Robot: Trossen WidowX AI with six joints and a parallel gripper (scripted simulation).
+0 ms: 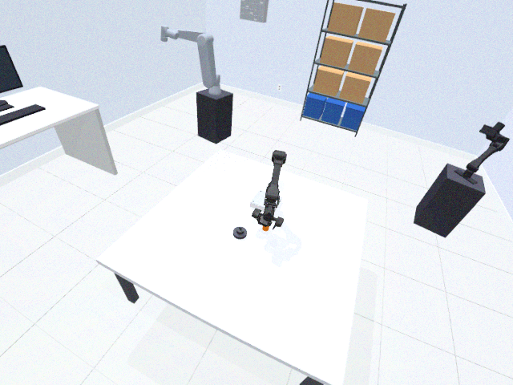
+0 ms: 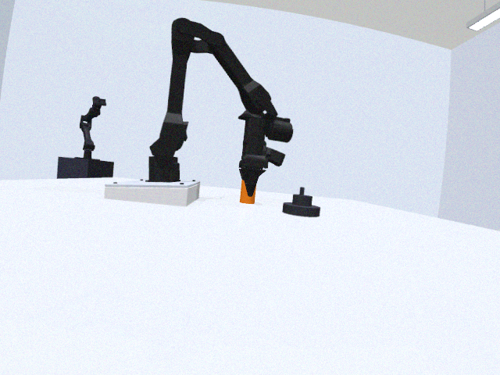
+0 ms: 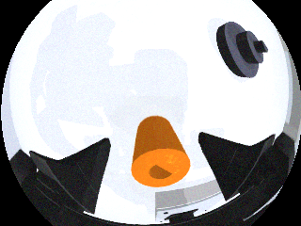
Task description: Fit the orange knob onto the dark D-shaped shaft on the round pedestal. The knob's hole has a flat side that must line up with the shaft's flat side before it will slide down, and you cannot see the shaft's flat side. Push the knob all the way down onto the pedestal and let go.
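My gripper tip is 10 mm below the orange knob. Also, from my gripper tip: round dark pedestal: 130 mm ahead, 100 mm to the right, 10 mm above.
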